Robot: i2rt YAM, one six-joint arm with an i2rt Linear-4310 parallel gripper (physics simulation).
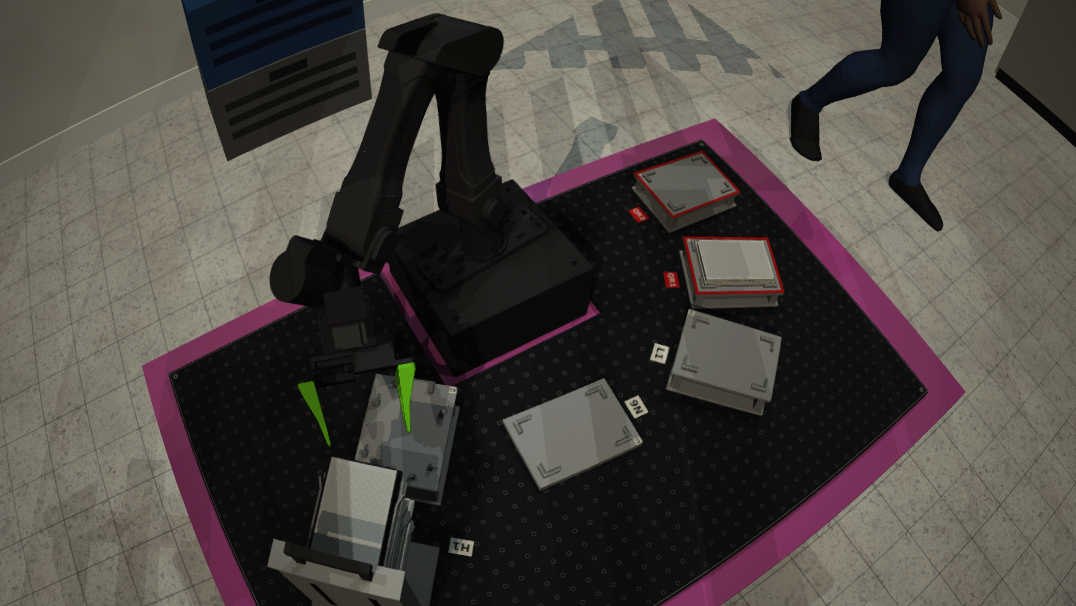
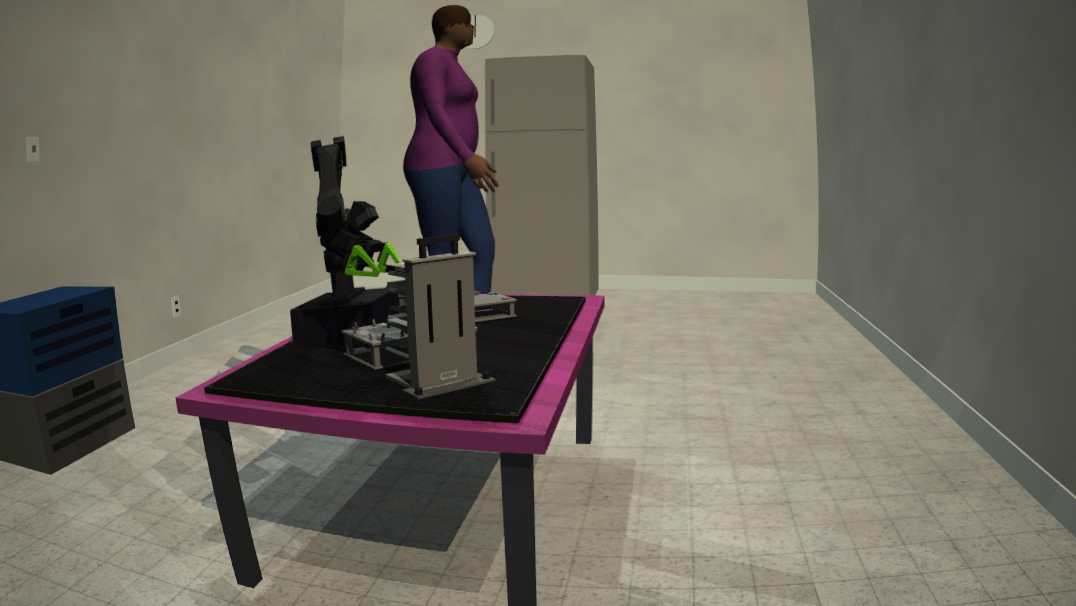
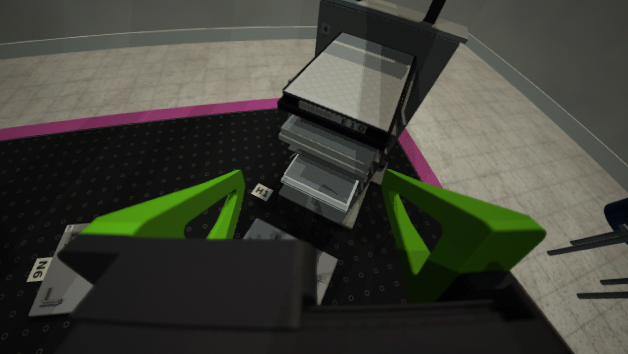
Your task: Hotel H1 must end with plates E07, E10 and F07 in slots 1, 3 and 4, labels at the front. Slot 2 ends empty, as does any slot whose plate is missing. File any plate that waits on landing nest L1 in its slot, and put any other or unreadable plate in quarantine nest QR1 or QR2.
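Places are measured from the arm's base along level axes (x ahead, y left, z up), in centimetres.
Pixels of known places: gripper, fingertip midpoint: (image 1: 369,439) (image 3: 313,177); arm's base at its link origin: (image 1: 483,249) (image 2: 344,298).
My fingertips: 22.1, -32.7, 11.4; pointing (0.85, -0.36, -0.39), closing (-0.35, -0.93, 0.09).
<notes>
Ahead of a thing's pixels: the offset from my fingertips to its top centre, as dx, dy, dz. "spot": to the spot under its first point.
Hotel H1 (image 1: 387,583) (image 2: 444,323) (image 3: 430,65) stands upright. A white-topped plate @(+7.4, -6.9, +2.4) (image 1: 361,496) (image 3: 350,80) lies in its top slot, marked 4, its front label reading E10. Below it, a grey translucent plate @(+7.4, -6.8, -1.2) (image 3: 327,142) sits in slot 3, no label readable. Slot 2 looks empty. A clear plate @(+7.0, -6.4, -8.3) (image 3: 320,182) sits lowest, in slot 1, no label readable. Landing nest L1 @(+12.8, +52.1, -15.1) (image 1: 726,357) is bare. Nest QR1 @(spot: +5.5, +64.7, -20.2) (image 1: 741,300) holds a pale plate @(+0.9, +66.6, -15.3) (image 1: 734,259); nest QR2 @(-17.2, +74.0, -16.1) (image 1: 686,184) is bare. My gripper (image 1: 368,438) (image 2: 389,267) (image 3: 313,177) is open and empty, in front of the hotel.
A low pegged nest @(-5.7, +6.9, -13.1) (image 1: 410,451) stands directly before the hotel, under the gripper. Flat nest N6 @(+6.3, +26.9, -18.9) (image 1: 572,432) (image 3: 57,297) lies beside it, without a plate. The arm's base (image 1: 512,301) stands behind. A person (image 2: 445,120) is beyond the table.
</notes>
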